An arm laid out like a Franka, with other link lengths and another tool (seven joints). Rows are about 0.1 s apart.
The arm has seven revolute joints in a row. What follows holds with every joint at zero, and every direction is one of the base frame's. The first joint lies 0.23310 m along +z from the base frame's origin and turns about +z. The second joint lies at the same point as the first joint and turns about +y. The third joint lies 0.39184 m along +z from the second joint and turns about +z. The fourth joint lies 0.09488 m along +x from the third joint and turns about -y. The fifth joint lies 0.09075 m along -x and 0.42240 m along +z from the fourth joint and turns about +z. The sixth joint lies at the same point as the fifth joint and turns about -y. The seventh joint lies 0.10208 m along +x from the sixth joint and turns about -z. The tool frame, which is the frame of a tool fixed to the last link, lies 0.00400 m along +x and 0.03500 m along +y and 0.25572 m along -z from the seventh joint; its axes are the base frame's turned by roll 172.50, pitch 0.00 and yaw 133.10 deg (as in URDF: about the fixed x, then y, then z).
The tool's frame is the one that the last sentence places.
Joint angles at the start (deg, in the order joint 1, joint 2, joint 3, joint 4, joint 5, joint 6, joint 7):
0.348, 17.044, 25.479, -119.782, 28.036, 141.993, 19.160
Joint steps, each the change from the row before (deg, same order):
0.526, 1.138, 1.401, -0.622, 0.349, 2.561, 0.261
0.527, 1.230, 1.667, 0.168, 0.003, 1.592, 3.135
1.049, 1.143, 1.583, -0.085, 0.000, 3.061, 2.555
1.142, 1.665, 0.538, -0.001, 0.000, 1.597, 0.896
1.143, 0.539, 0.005, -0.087, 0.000, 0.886, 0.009
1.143, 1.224, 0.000, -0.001, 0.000, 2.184, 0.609
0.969, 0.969, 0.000, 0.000, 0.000, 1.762, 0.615
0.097, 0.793, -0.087, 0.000, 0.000, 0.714, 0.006
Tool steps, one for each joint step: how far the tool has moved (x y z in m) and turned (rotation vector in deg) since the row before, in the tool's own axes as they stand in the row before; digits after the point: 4 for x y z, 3 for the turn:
0.0136, -0.0034, 0.0169, -0.359, 0.405, -0.403
0.0186, 0.0002, 0.0152, -0.007, 0.519, 1.850
0.0216, 0.0013, 0.0152, -1.011, 0.229, 0.896
0.0110, -0.0070, 0.0189, 0.487, 0.502, 0.302
0.0097, -0.0045, 0.0091, 0.183, 0.197, -0.707
0.0053, -0.0014, 0.0127, -0.574, -0.085, 0.175
0.0049, -0.0016, 0.0102, -0.457, -0.074, 0.216
-0.0040, -0.0017, 0.0062, 0.001, -0.074, 0.358

